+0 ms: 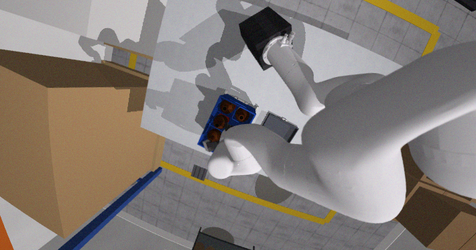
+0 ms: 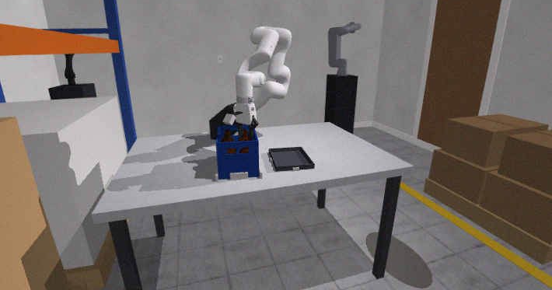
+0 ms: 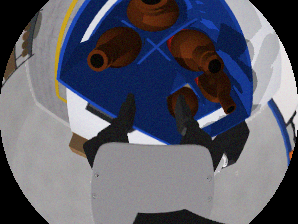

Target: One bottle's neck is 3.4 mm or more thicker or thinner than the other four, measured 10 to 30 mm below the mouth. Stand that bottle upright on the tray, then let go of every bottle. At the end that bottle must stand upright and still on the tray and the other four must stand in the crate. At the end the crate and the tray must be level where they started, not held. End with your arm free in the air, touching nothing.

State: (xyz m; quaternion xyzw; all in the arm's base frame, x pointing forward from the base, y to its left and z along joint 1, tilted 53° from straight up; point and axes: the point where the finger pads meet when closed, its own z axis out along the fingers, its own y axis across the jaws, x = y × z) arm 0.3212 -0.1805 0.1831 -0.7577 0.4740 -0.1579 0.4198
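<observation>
The blue crate is 4 cm to the right of my hand and 9 cm below it. Round my hand: dark tray 1 cm behind, 23 cm to the left, 16 cm below; glass bottle 10 cm behind, 8 cm to the right, 8 cm below.
</observation>
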